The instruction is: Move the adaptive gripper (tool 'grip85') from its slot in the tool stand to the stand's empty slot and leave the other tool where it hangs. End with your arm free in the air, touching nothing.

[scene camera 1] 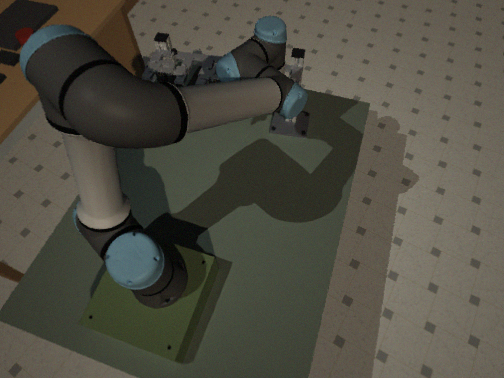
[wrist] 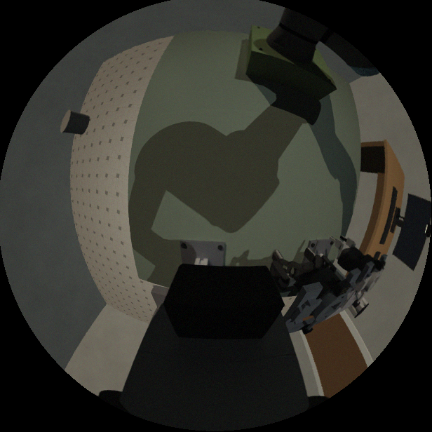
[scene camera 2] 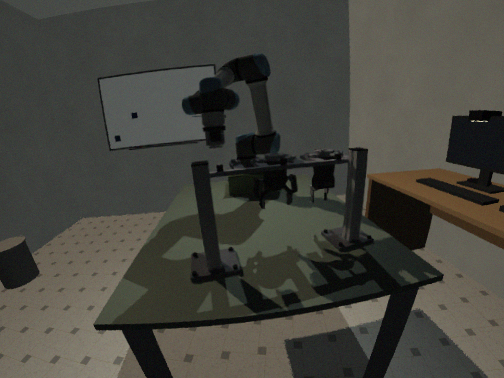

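Where they show: arm's base, origin of its link: (scene camera 1: pixel 160 279).
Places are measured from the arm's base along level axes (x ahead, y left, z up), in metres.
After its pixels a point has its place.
The adaptive gripper (scene camera 2: pixel 275 201) (wrist: pixel 297 260) hangs in the middle slot of the tool stand (scene camera 1: pixel 280 129) {x 0.681, y -0.182, z -0.096 m} (scene camera 2: pixel 206 215) {x 0.760, y -0.209, z 0.072 m} (wrist: pixel 190 247), its two dark fingers apart with no object between them. The other tool, the parallel gripper (scene camera 2: pixel 323 177) (wrist: pixel 354 257), hangs beside it in the slot nearer the desk. The empty slot (scene camera 2: pixel 245 163) is on the far side of the adaptive gripper from it. My arm's bare end (scene camera 2: pixel 215 137) carries no tool and is in the air above the stand's beam, near the post away from the desk. In scene camera 1 my wrist hides part of the stand.
The stand's two upright posts and crossbeam are close to my wrist. The green base block (scene camera 1: pixel 150 332) {x -0.132, y -0.026, z -0.010 m} (wrist: pixel 280 70) is at the opposite end of the table (scene camera 1: pixel 270 300) {x 0.050, y -0.301, z -0.107 m} (scene camera 2: pixel 290 225) {x 0.543, y 0.090, z -0.107 m}. A wooden desk (scene camera 2: pixel 435 192) (wrist: pixel 395 165) with a monitor (scene camera 2: pixel 475 145) stands beyond the parallel gripper's side.
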